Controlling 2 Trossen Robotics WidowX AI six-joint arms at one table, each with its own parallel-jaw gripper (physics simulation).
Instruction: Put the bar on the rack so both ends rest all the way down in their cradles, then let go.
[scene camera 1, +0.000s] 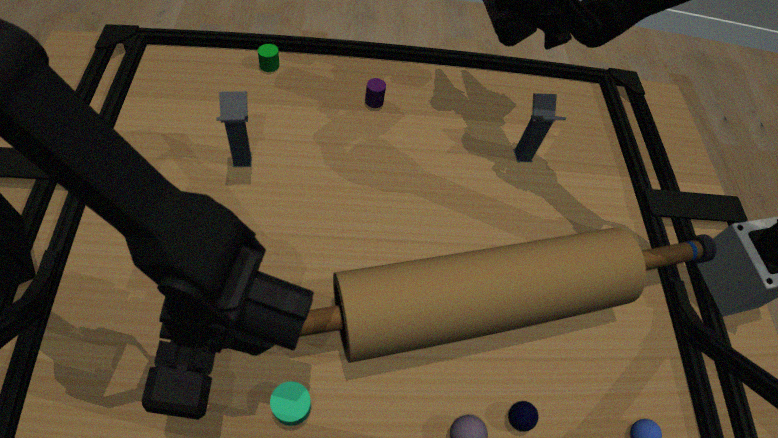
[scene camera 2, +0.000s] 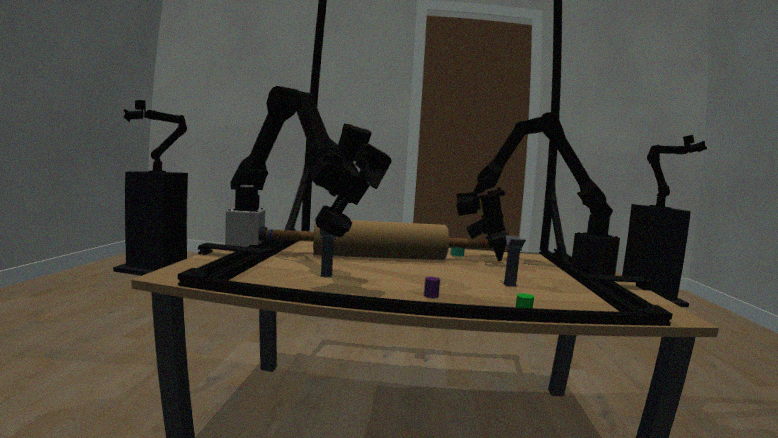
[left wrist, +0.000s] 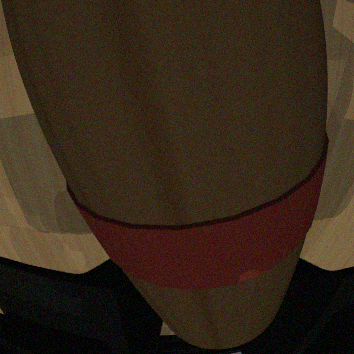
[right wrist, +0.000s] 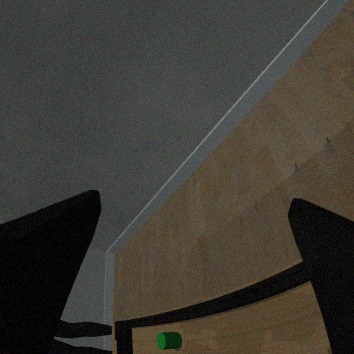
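Where they show: left gripper, fingertip midpoint: (scene camera 1: 188, 352) (scene camera 2: 499, 259); right gripper, fingertip midpoint: (scene camera 2: 360, 208) (right wrist: 198, 205); left arm's base at its link origin: (scene camera 2: 597, 235); right arm's base at its link origin: (scene camera 1: 774, 250) (scene camera 2: 246, 209).
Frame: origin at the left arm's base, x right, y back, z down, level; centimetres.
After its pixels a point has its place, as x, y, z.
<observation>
The bar (scene camera 1: 489, 293) @(34.8, -51.5, 1.4) (scene camera 2: 381, 242) @(28.8, -56.6, 6.2) (left wrist: 175, 125) is a wooden rod with a thick tan roll around its middle. It lies across the table, away from the rack. Its blue-banded end is beside the grey arm base. The rack is two separate posts (scene camera 1: 237, 144) @(-0.8, -35.5, 6.4) (scene camera 1: 532, 141) @(17.0, -75.2, 6.4) (scene camera 2: 326, 258) @(15.0, -76.8, 7.2) (scene camera 2: 511, 266) @(-2.8, -37.0, 6.6) with cradles on top, both free of the bar. My left gripper (scene camera 2: 497, 251) @(22.2, -19.1, 11.0) (left wrist: 205, 280) is shut on the bar near its red band; its wrist hides the fingers in scene camera 1. My right gripper (scene camera 1: 549, 38) (right wrist: 198, 205) @(-8.0, -78.4, -6.8) is open and empty, raised near the far table edge.
A green cylinder (scene camera 1: 268, 58) @(-17.5, -46.9, 8.5) (scene camera 2: 524, 300) @(-20.2, -48.8, 8.7) (right wrist: 169, 340) @(-18.2, -49.0, 9.1) and a purple cylinder (scene camera 1: 375, 93) @(-2.7, -59.0, 8.2) (scene camera 2: 431, 287) @(-5.2, -60.8, 9.2) stand near the posts. A teal disc (scene camera 1: 290, 401) @(33.5, -27.4, 8.4) and balls (scene camera 1: 523, 415) @(48.0, -49.6, 8.1) (scene camera 1: 468, 427) @(45.7, -43.0, 7.3) (scene camera 1: 645, 428) @(57.7, -62.0, 8.1) lie at the bottom of scene camera 1. A black frame (scene camera 1: 381, 50) @(-12.8, -66.1, 9.7) borders the table.
</observation>
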